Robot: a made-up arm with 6 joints.
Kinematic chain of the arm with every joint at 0, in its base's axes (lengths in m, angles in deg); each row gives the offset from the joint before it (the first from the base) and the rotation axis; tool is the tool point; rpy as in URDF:
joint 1: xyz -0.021 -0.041 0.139 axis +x
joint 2: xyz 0.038 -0.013 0 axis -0.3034 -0.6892 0.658
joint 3: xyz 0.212 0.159 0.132 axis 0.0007 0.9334 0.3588
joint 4: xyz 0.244 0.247 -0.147 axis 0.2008 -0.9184 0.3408
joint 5: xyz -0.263 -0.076 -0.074 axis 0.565 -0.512 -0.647
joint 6: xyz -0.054 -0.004 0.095 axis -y
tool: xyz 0.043 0.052 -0.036 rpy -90 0 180
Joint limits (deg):
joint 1: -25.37..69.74
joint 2: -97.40..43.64
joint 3: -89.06..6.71
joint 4: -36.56..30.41
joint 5: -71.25..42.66
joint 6: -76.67..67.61
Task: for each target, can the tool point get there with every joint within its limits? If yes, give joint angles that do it. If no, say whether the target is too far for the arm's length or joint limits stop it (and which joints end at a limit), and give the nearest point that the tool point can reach.
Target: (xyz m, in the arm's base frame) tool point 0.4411 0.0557 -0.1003
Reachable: yes | joints 0.36 -57.31 -36.76 15.94 -8.85 42.85
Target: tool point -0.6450 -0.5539 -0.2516
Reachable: no: joint limits stop it (at a limit: joint 1, joint 2, joint 4, joint 6) | nearest point 0.2214 -0.4502 -0.2529 | short by 0.873 m
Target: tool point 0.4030 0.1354 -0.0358
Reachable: yes | joints 0.88 -46.18 -28.00 6.76 30.35 -7.69
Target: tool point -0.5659 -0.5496 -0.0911
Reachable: no: joint limits stop it (at a limit: joint 1, joint 2, joint 3, joint 4) | nearest point 0.2266 -0.4863 -0.2173 | short by 0.805 m
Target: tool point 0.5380 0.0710 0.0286
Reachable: yes | joints 39.47 -67.87 -58.12 -25.34 -11.57 22.54
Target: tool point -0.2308 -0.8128 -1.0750
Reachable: no: too far | nearest point 0.2429 -0.3632 -0.3678 | short by 0.963 m
